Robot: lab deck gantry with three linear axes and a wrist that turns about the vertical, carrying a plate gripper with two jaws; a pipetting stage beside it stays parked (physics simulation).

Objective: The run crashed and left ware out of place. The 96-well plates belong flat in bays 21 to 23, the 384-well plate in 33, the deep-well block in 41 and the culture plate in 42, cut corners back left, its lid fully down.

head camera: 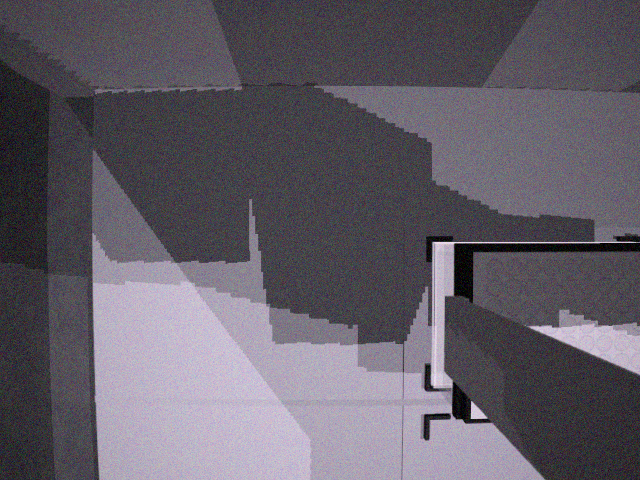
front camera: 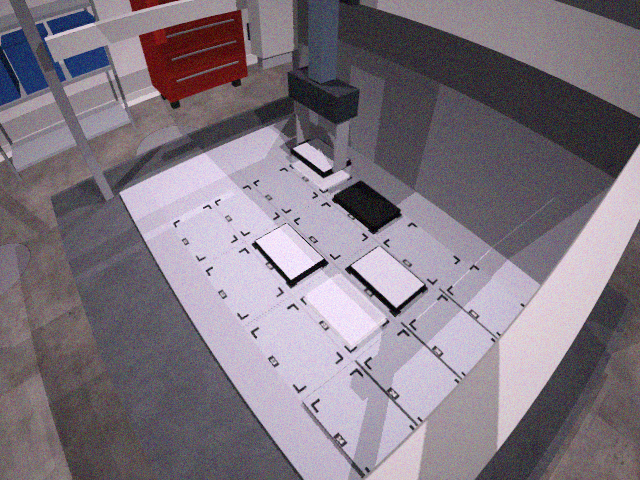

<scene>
my gripper: head camera; front camera
black culture plate lid: front camera 371,207; not seen in the head camera view (out of frame)
white 96-well plate: front camera 350,315; not seen in the head camera view (out of frame)
same spot on my gripper: [head camera: 556,404] = [front camera: 304,111]
</scene>
